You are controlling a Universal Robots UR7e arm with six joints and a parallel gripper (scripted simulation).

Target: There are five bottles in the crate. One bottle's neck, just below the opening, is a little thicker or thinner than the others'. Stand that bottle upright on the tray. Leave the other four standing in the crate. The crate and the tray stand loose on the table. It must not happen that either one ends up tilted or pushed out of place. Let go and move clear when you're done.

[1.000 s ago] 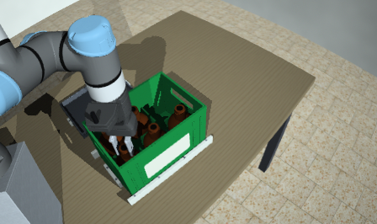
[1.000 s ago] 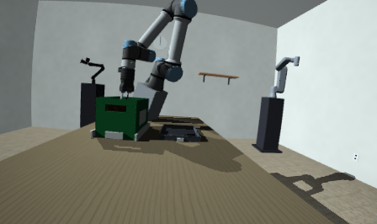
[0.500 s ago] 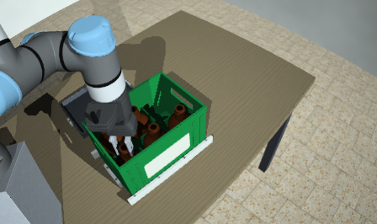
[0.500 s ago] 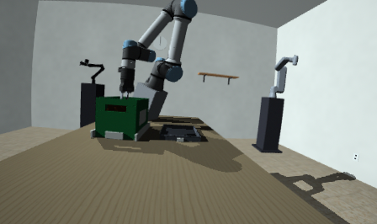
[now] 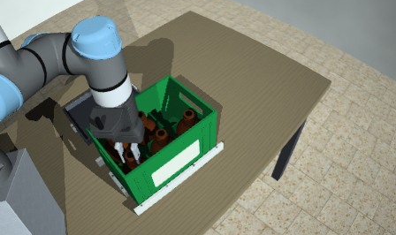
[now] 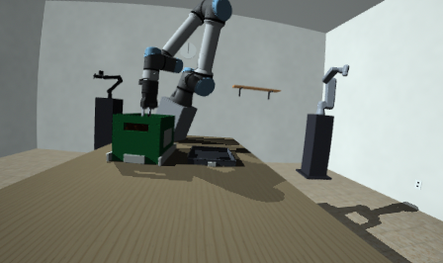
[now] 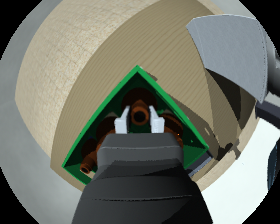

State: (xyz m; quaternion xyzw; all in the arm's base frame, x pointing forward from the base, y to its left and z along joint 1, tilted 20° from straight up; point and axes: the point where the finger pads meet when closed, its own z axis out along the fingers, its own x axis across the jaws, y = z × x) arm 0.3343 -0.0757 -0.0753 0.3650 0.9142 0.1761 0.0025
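Now: hand 90 mm short of the crate, 50 mm to the right of it and 80 mm above it. From my hand the other things lie so: dark grey tray: 50 mm ahead, 330 mm to the left, 150 mm below.
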